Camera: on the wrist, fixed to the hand. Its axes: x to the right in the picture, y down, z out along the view.
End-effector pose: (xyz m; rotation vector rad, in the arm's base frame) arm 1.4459 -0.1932 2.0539 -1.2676 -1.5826 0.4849
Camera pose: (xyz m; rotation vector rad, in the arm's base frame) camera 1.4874 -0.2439 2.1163 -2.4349 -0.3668 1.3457
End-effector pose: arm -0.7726 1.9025 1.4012 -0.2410 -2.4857 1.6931
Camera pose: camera -0.7468 1.9509 1.4732 1.5763 1.4465 -1.0129
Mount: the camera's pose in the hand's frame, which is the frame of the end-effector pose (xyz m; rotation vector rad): -0.0146 -0.0480 -0.0753 -0.1320 -0.0708 1.5472
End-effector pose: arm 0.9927 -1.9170 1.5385 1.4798 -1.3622 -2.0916
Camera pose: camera 1.0768 -1.9229 1.5056 0.0130 -1.4995 -1.0909
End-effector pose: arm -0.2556 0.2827 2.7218 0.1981 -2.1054 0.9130
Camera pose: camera -0.1787 0.2958 2.7676 -1.6785 -2.1299 1.5243
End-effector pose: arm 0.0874 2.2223 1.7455 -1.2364 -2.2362 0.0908
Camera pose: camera 0.0957 2.1676 1.8171 -2.7083 -0.8294 0.5539
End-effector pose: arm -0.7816 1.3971 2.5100 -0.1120 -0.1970 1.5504
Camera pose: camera -0.7199 1.3855 2.4448 -0.3673 -0.2877 3.0829
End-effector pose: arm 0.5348 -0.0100 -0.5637 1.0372 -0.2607 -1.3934
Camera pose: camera 0.5518 0.0437 -0.6345 0.3857 -0.7906 -0.0224
